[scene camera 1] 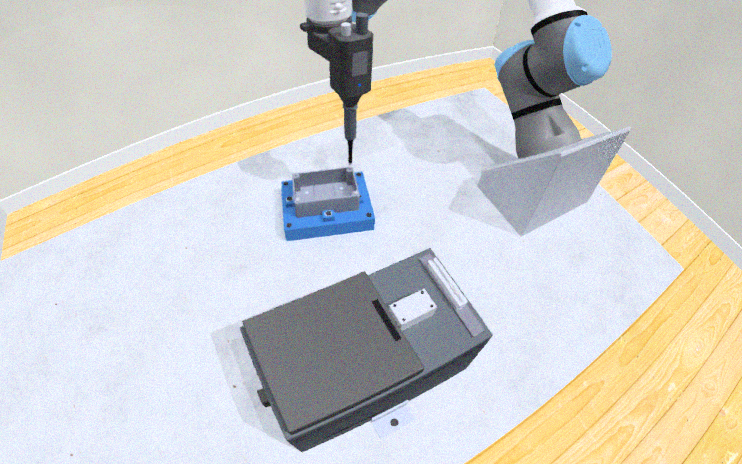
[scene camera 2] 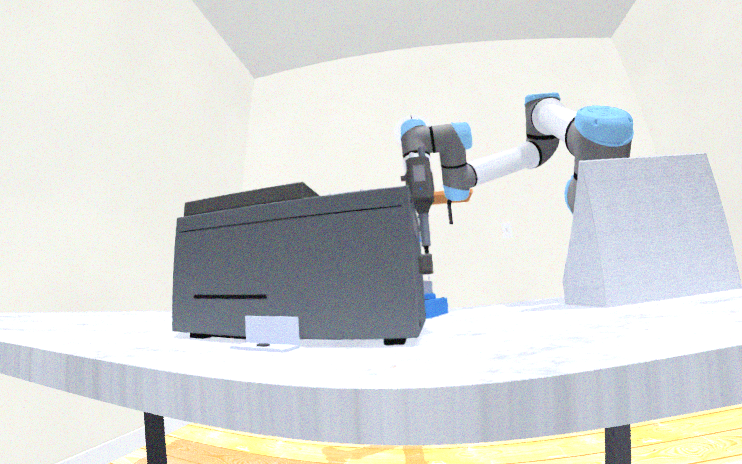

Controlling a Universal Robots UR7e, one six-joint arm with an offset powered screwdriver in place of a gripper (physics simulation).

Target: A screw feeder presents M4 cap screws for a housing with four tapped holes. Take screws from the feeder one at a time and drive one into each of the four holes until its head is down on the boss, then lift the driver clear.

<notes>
In view: a dark grey screw feeder (scene camera 2: 355, 275).
The dark grey screw feeder shows as well in scene camera 1 (scene camera 1: 441, 339).
</notes>
